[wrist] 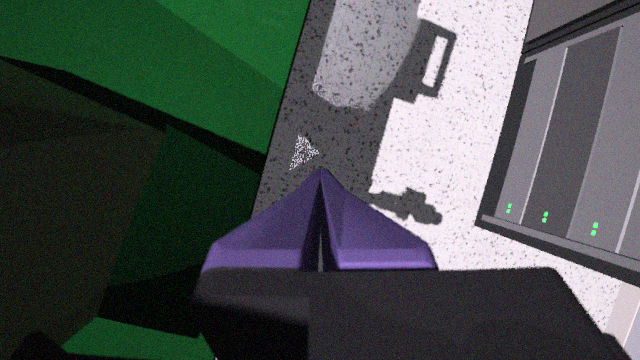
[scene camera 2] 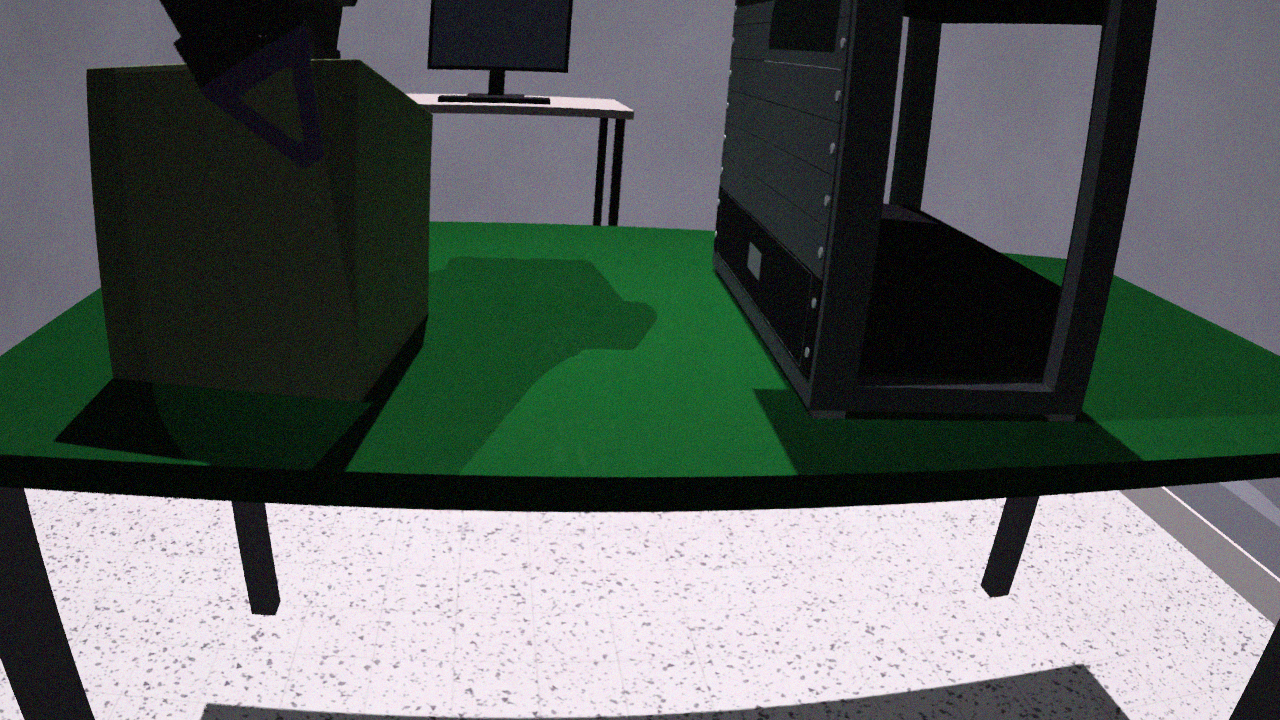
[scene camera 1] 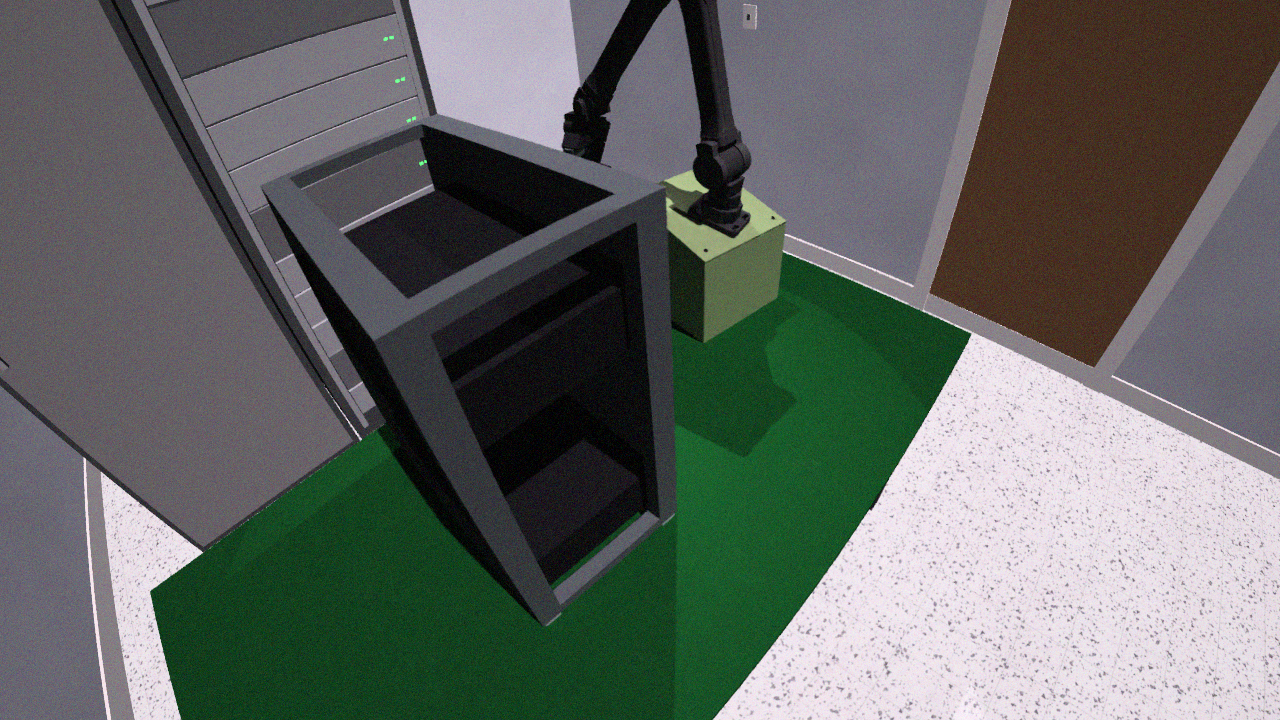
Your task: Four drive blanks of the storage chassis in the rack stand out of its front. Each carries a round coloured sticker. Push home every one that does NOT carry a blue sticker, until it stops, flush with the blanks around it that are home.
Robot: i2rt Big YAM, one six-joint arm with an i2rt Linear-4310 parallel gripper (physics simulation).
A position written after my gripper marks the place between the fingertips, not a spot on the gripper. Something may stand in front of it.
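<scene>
There is a rack [scene camera 1: 513, 327] that I can see, and scene camera 2 gives me the rack [scene camera 2: 835, 281] too. In the wrist view the rack is out of frame. As for myself, I see my gripper [scene camera 2: 314, 162], and the wrist view also has my gripper [wrist: 320, 180].
</scene>
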